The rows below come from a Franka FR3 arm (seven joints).
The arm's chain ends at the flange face. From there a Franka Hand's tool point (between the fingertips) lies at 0.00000 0.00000 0.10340 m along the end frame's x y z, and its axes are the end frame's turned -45 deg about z.
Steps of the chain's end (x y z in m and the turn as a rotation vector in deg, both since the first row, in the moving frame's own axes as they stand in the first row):
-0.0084, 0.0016, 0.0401, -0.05, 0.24, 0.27
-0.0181, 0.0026, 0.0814, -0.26, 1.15, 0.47
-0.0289, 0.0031, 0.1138, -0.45, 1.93, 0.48
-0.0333, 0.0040, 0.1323, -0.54, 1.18, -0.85
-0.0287, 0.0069, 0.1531, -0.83, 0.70, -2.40
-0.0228, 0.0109, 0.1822, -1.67, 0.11, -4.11
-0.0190, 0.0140, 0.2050, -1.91, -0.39, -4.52
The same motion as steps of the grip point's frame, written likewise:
-0.0068, -0.0044, 0.0401, -0.21, 0.13, 0.27
-0.0135, -0.0092, 0.0814, -1.00, 0.63, 0.47
-0.0208, -0.0152, 0.1137, -1.68, 1.05, 0.48
-0.0255, -0.0185, 0.1323, -1.22, 0.45, -0.85
-0.0253, -0.0135, 0.1531, -1.08, -0.09, -2.40
-0.0257, -0.0061, 0.1822, -1.26, -1.10, -4.11
-0.0262, -0.0015, 0.2049, -1.07, -1.63, -4.52

